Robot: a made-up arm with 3 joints. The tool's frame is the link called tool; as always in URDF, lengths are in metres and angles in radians. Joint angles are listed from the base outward. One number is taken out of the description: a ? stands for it. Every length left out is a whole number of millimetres.
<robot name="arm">
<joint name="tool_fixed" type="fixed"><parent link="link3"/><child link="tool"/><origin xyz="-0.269 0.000 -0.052"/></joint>
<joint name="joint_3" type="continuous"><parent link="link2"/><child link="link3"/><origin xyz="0.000 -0.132 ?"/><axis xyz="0 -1 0"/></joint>
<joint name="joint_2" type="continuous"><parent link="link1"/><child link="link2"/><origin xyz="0.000 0.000 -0.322"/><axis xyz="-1 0 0"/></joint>
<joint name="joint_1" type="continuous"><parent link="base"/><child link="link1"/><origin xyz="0.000 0.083 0.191"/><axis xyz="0 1 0"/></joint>
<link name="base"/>
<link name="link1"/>
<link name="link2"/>
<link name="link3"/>
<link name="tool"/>
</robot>
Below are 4 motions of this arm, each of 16 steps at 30 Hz.
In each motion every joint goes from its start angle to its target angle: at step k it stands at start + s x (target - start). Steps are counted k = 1, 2, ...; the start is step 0. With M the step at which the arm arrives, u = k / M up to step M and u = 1 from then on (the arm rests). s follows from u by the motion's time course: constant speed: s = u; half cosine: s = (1 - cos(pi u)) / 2; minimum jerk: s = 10 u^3 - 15 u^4 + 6 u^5.
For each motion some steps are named. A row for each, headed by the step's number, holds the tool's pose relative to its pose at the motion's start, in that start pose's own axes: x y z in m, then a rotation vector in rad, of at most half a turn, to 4 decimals.
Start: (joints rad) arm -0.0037 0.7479 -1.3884
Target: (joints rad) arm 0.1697 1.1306 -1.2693
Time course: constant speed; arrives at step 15
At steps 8, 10, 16:
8: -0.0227 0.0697 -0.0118 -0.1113 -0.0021 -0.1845
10: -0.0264 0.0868 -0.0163 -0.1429 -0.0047 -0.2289
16: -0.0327 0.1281 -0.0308 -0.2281 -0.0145 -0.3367

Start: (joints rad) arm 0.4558 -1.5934 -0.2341
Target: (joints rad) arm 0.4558 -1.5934 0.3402
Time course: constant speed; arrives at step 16
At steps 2, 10, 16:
2: 0.0044 0.0000 -0.0192 0.0000 -0.0718 0.0000
10: 0.0354 0.0000 -0.0912 0.0000 -0.3589 0.0000
16: 0.0714 0.0000 -0.1378 0.0000 -0.5743 0.0000

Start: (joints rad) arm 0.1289 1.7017 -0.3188
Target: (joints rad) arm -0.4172 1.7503 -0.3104
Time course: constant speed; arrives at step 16
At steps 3, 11, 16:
3: 0.0206 0.0278 0.0113 0.0231 0.0123 -0.0992
11: 0.0889 0.0890 0.0439 0.0840 0.0495 -0.3632
16: 0.1396 0.1160 0.0653 0.1219 0.0762 -0.5277

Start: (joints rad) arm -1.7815 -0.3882 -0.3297
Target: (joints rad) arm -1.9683 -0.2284 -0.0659
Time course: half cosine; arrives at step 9
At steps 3, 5, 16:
3: 0.0169 0.0009 -0.0200 -0.0431 -0.1095 0.0044
5: 0.0435 0.0004 -0.0451 -0.1001 -0.2580 0.0122
16: 0.0821 -0.0023 -0.0718 -0.1685 -0.4413 0.0245

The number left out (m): 0.118
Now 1 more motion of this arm.
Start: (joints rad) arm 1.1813 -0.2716 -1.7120
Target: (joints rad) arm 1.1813 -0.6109 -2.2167
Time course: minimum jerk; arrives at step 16
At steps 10, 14, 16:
10: 0.0423 -0.0882 0.1058 -0.0788 0.3639 0.2344
14: 0.0705 -0.1123 0.1434 -0.1281 0.4919 0.3120
16: 0.0724 -0.1137 0.1457 -0.1315 0.4998 0.3167

